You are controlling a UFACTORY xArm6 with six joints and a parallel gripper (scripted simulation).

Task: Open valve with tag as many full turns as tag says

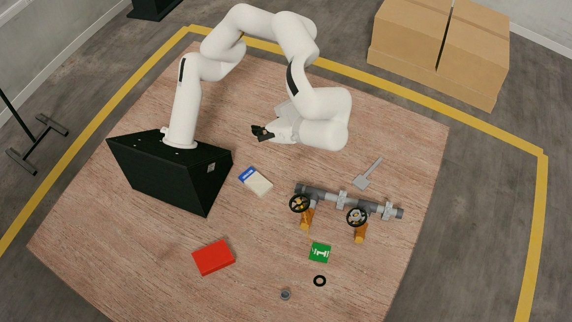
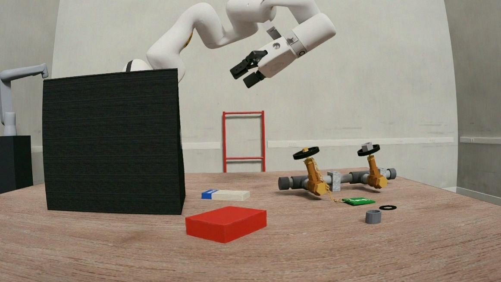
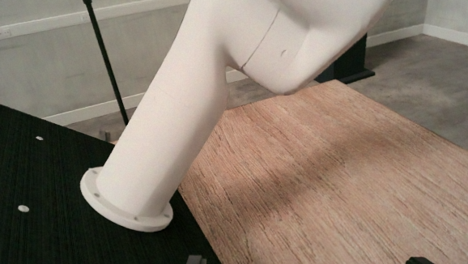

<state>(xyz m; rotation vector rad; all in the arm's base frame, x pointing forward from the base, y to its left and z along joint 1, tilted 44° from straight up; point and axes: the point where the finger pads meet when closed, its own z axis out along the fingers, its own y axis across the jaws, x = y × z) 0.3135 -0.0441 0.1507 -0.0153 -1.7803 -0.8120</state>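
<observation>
Right now the grey cap is 320 mm ahead of my hand, 190 mm below it and 80 mm to the right of it. Round my hand: blue box (300 mm below, 50 mm behind, 30 mm to the right); grey flat piece (300 mm below, 300 mm ahead, 150 mm to the left); green tag (300 mm below, 240 mm ahead, 190 mm to the right).
</observation>
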